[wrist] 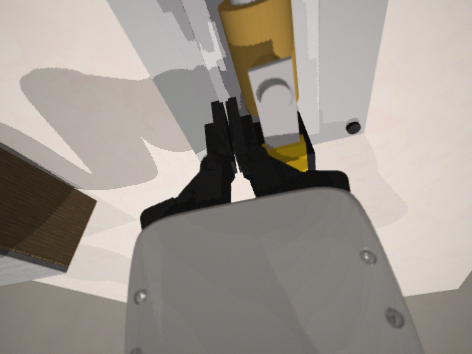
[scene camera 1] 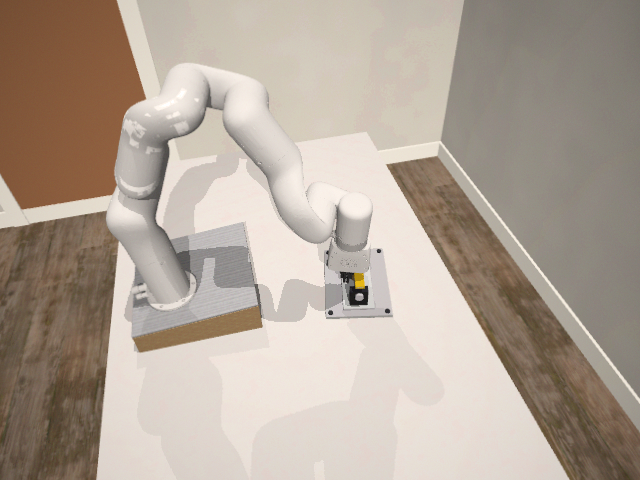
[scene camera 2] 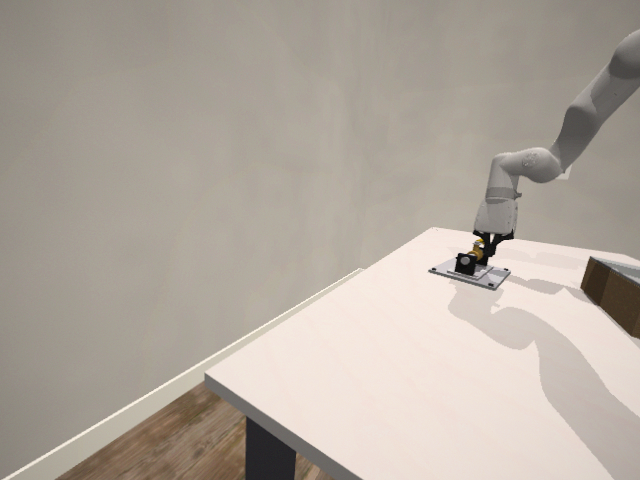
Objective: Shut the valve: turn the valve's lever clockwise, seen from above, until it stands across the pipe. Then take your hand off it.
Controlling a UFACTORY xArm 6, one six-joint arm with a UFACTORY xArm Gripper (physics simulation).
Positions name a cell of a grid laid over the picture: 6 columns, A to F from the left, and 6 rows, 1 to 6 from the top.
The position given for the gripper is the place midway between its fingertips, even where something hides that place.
In view: the gripper (scene camera 2: E4) and a grey base plate (scene camera 1: D4).
The gripper is seen too in the wrist view (wrist: C2). The grey base plate also shows in scene camera 2 (scene camera 2: E4).
